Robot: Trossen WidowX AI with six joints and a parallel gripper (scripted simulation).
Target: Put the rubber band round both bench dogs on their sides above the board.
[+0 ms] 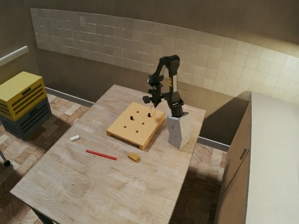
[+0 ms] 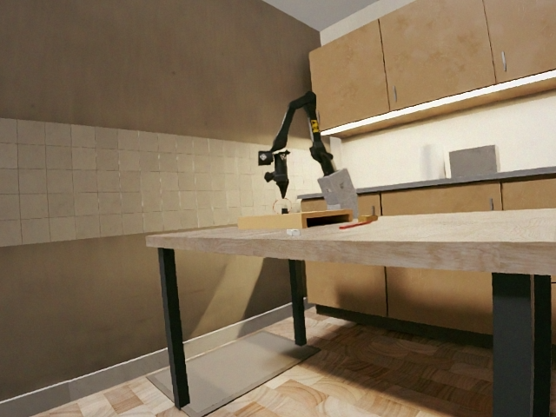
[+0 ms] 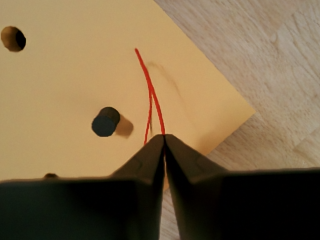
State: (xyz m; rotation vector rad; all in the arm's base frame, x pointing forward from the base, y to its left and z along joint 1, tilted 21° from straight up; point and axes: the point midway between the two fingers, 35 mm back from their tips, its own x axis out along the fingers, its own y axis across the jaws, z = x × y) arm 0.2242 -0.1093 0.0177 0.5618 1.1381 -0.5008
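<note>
My gripper is now 70 mm short of the board, 140 mm to the right of it and 120 mm above it. Also, from my hand: red stick 130 mm ahead, 500 mm to the left, 150 mm below; then white cylinder 370 mm ahead, 490 mm to the left, 150 mm below; then tan block 70 mm behind, 410 mm to the left, 140 mm below.
</note>
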